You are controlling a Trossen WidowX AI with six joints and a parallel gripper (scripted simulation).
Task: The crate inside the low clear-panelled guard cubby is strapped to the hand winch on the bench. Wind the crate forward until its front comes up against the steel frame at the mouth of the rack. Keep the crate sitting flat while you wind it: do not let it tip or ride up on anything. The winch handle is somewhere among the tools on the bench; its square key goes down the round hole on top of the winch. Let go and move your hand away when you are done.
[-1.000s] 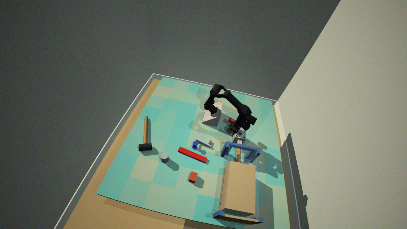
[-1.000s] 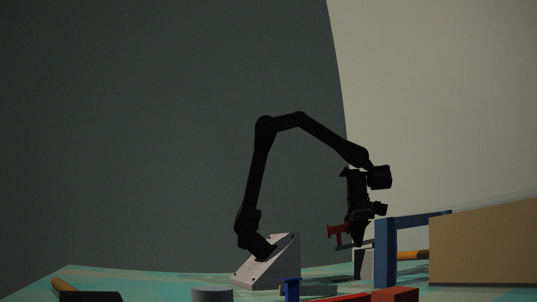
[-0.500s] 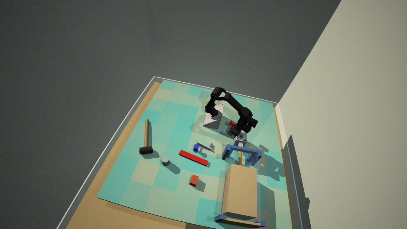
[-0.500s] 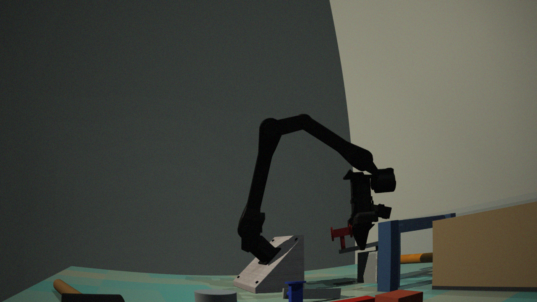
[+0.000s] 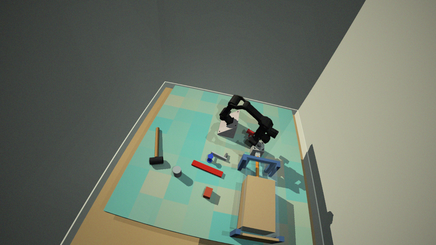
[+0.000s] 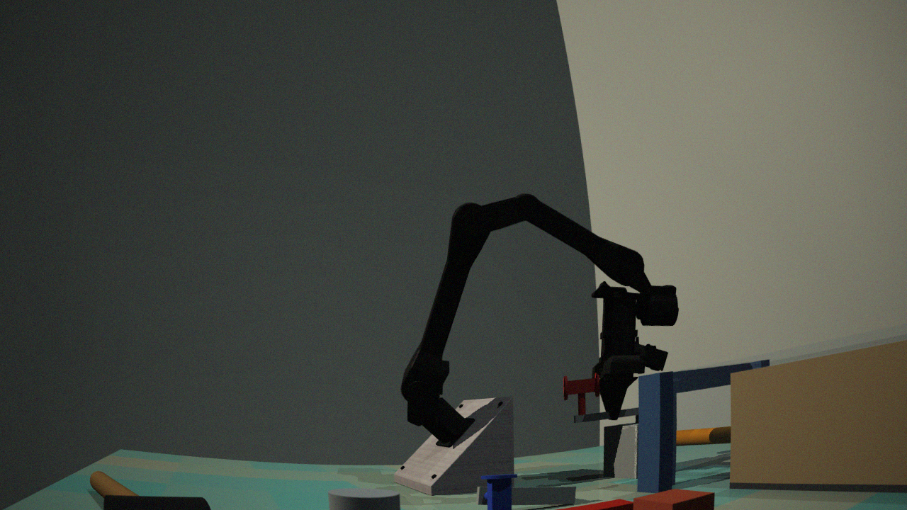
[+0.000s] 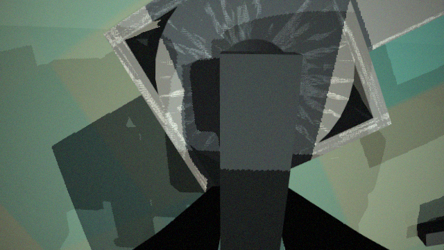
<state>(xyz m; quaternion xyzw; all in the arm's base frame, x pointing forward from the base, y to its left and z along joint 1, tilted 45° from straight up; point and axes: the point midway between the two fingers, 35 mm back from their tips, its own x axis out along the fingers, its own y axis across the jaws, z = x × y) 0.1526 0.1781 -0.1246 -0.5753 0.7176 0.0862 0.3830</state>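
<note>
The grey winch is 70 mm below my gripper tip, 30 mm to the left of it and 10 mm ahead of it. Round my gripper tip: red knob 50 mm to the right, 50 mm above, 20 mm behind; blue steel frame 180 mm ahead, 50 mm to the left, 10 mm above; winch handle 20 mm above, 10 mm to the right, 10 mm behind.
</note>
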